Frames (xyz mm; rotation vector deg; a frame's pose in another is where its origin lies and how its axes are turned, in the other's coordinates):
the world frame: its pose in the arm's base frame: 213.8 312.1 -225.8 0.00 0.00 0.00
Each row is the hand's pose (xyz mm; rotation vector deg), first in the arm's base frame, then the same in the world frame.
Working: the arm's base frame: its pose in the world frame: -213.8 -312.1 225.8 0.00 0.00 0.00

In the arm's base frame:
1: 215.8 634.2 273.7 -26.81 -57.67 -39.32
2: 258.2 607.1 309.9 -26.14 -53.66 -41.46
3: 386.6 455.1 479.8 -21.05 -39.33 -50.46
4: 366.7 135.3 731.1 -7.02 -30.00 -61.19
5: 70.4 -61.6 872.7 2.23 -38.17 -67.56
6: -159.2 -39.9 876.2 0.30 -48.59 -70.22
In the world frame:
1: 2.0 322.1 499.5 -26.81 -57.67 -39.32
2: 44.4 295.0 535.7 -26.14 -53.66 -41.46
3: 172.8 143.0 705.6 -21.05 -39.33 -50.46
4: 152.9 -176.8 956.9 -7.02 -30.00 -61.19
5: -143.4 -373.7 1098.5 2.23 -38.17 -67.56
6: -373.0 -352.0 1102.0 0.30 -48.59 -70.22

